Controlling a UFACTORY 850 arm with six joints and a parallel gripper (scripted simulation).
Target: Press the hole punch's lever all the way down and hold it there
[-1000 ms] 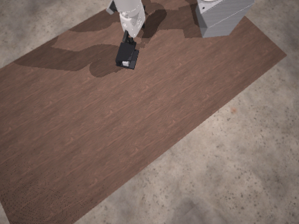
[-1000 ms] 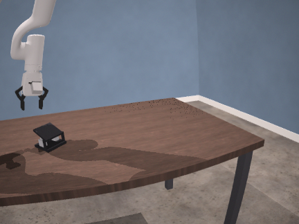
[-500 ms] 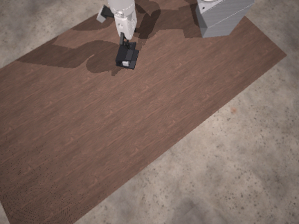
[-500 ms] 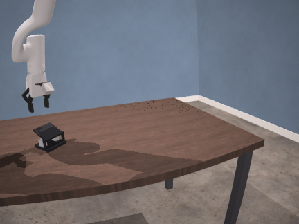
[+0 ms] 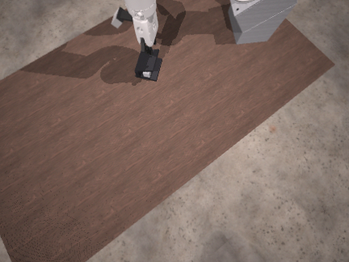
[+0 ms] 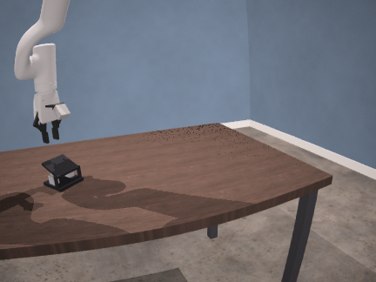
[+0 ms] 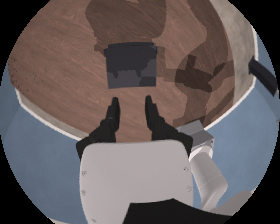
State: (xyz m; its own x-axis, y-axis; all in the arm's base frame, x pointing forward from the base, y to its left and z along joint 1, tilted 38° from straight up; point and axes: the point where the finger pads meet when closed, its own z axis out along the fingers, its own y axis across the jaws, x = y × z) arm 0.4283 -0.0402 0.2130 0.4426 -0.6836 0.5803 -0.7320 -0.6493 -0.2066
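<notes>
Right now my hand is 13 cm above the hole punch, 3 cm to the left of it and 2 cm short of it.
</notes>
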